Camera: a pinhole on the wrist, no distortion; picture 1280 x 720 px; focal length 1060.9 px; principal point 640.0 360.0 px. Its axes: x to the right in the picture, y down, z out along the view. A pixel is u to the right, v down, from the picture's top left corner.
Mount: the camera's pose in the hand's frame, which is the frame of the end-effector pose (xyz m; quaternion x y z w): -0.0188 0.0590 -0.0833 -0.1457 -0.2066 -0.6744 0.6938
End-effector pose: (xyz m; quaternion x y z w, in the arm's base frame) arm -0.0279 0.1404 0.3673 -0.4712 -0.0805 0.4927 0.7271
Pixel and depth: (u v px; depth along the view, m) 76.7 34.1 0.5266
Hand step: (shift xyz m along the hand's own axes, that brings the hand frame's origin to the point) -0.2288 0.5492 0.2285
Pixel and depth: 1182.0 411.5 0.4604
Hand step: -0.0369 0.0755 0.4336
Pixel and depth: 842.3 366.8 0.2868
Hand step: -0.0425 0.1491 0.1934
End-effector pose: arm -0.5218 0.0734 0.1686 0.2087 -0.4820 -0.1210 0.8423
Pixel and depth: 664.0 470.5 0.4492
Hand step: -0.0126 0.2683 0.3170
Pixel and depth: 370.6 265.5 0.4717
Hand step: -0.1038 0.3886 0.2670
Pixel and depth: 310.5 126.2 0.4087
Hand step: -0.1460 0.3623 0.2049
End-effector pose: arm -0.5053 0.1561 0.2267 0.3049 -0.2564 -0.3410 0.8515
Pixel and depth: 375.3 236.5 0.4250
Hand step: -0.1069 0.3538 0.2324
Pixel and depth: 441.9 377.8 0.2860
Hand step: -0.0401 0.2435 0.1407
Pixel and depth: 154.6 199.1 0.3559
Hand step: -0.1055 0.3701 0.1443
